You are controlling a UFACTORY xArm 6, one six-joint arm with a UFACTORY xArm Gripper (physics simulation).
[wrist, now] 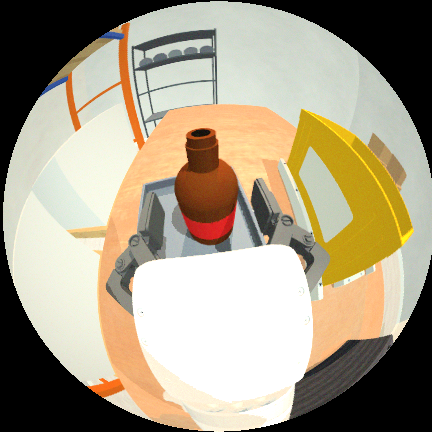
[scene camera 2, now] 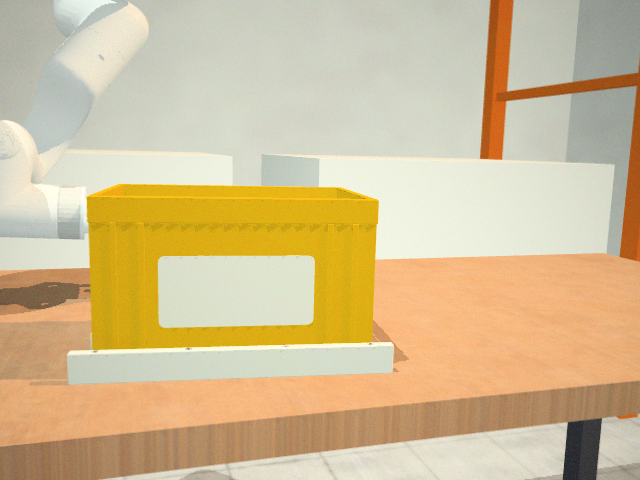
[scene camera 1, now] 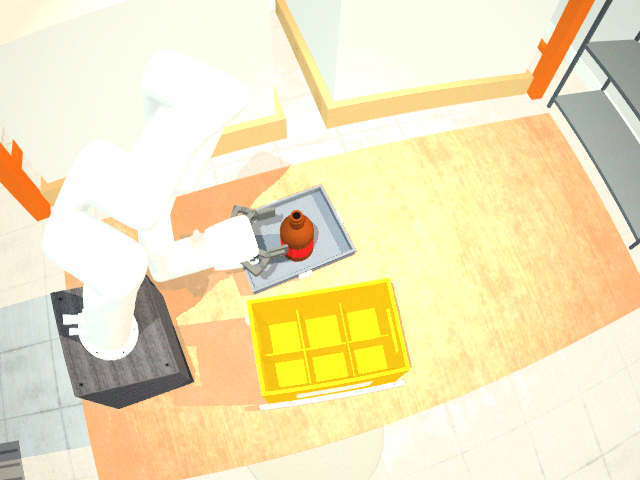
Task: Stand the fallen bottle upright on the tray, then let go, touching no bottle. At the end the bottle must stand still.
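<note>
The brown bottle with a red label stands upright on the grey tray. My gripper is open and empty, level, with its fingers over the tray at the bottle's arm side. In the wrist view the bottle stands ahead between the fingers' directions, with a gap on each side. In scene camera 1 one fingertip overlaps the bottle's edge; contact cannot be told from that view. In scene camera 2 the bottle, tray and fingers are hidden behind the yellow crate.
The yellow crate with several compartments stands beside the tray on the wooden table. A white strip runs along the crate's base. The arm's dark pedestal stands at the left in scene camera 1.
</note>
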